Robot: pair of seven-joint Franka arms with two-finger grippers.
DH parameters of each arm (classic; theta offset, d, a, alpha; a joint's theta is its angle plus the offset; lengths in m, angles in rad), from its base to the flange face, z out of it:
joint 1: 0 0.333 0 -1.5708
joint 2: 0 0 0 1.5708
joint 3: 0 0.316 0.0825 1.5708
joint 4: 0 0 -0.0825 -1.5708
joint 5: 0 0.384 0 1.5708
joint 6: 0 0 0.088 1.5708
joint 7: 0 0.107 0 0
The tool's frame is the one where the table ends.
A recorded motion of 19 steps. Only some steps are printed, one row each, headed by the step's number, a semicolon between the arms.
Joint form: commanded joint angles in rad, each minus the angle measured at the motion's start. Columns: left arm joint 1, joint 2, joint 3, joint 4, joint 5, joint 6, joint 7; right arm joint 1, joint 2, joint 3, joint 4, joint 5, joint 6, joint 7.
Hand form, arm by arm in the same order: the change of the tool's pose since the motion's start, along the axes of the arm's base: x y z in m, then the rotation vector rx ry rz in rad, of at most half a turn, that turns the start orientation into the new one. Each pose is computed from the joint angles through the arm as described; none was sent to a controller.
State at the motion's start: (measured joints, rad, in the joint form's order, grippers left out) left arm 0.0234 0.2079 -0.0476 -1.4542 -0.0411 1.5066 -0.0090; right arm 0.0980 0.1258 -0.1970 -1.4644 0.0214 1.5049 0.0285
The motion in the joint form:
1: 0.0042 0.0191 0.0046 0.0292 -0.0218 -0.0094 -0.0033; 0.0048 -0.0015 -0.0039 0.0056 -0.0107 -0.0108 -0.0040
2: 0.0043 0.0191 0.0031 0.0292 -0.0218 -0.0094 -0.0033; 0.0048 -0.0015 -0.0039 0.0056 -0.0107 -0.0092 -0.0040
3: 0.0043 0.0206 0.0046 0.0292 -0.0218 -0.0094 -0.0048; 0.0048 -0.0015 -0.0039 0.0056 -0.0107 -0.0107 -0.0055
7: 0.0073 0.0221 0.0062 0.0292 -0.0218 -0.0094 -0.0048; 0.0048 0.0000 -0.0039 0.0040 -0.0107 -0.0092 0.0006
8: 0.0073 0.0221 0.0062 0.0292 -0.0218 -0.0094 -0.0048; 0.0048 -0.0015 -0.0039 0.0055 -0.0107 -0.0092 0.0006
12: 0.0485 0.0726 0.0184 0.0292 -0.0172 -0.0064 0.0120; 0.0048 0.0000 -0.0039 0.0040 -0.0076 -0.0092 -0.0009
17: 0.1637 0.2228 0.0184 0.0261 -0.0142 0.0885 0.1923; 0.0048 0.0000 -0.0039 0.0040 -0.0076 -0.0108 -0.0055
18: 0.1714 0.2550 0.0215 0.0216 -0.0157 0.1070 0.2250; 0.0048 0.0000 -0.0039 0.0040 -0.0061 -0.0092 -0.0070
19: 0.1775 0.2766 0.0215 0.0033 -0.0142 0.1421 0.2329; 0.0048 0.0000 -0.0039 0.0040 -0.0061 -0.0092 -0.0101
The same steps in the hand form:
1: 0.0052 0.0028 0.0013 -0.0211 -0.0001 0.0135; -0.0015 -0.0004 0.0027 -0.0101 0.0047 0.0051
2: 0.0052 0.0020 0.0013 -0.0214 -0.0001 0.0122; -0.0013 -0.0004 0.0028 -0.0103 0.0031 0.0051
3: 0.0056 0.0029 0.0004 -0.0209 0.0015 0.0151; -0.0015 -0.0004 0.0027 -0.0100 0.0046 0.0066
7: 0.0060 0.0056 -0.0006 -0.0206 0.0030 0.0197; -0.0010 -0.0004 0.0012 -0.0107 0.0062 0.0005
8: 0.0060 0.0056 -0.0006 -0.0206 0.0030 0.0197; -0.0013 -0.0004 0.0027 -0.0107 0.0032 0.0005
12: 0.0163 0.0387 -0.0316 -0.0180 0.0490 0.0564; -0.0009 -0.0001 0.0012 -0.0075 0.0059 0.0020
17: 0.0419 0.1168 -0.1234 -0.0618 0.0926 0.0014; -0.0011 0.0000 0.0011 -0.0069 0.0075 0.0065
18: 0.0452 0.1242 -0.1456 -0.0728 0.1075 -0.0180; -0.0009 0.0001 0.0012 -0.0055 0.0057 0.0080
19: 0.0470 0.1289 -0.1661 -0.0742 0.1117 -0.0179; -0.0009 0.0001 0.0012 -0.0052 0.0057 0.0111

